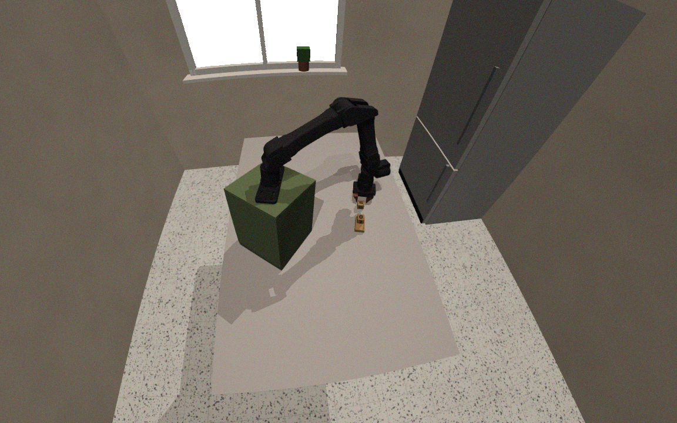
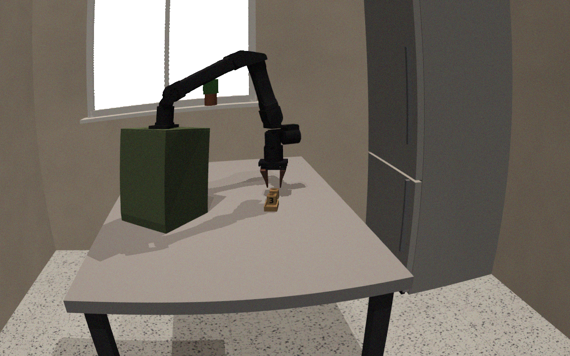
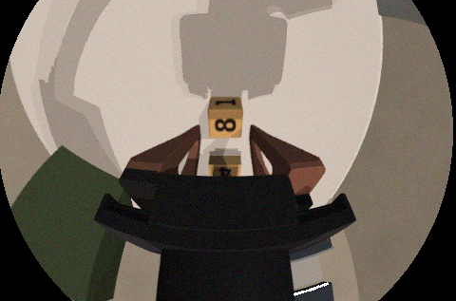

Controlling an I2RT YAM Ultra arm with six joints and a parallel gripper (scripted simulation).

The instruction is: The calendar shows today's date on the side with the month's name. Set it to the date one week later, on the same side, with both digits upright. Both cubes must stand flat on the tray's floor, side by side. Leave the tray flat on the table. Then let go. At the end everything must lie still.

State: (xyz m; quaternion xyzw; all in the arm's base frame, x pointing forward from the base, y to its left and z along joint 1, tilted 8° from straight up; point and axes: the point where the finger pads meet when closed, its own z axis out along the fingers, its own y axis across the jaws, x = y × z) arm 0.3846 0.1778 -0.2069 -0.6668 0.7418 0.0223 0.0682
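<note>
My hand is 1 cm past the wooden tray, 11 cm to the left of it and 4 cm above it.
</note>
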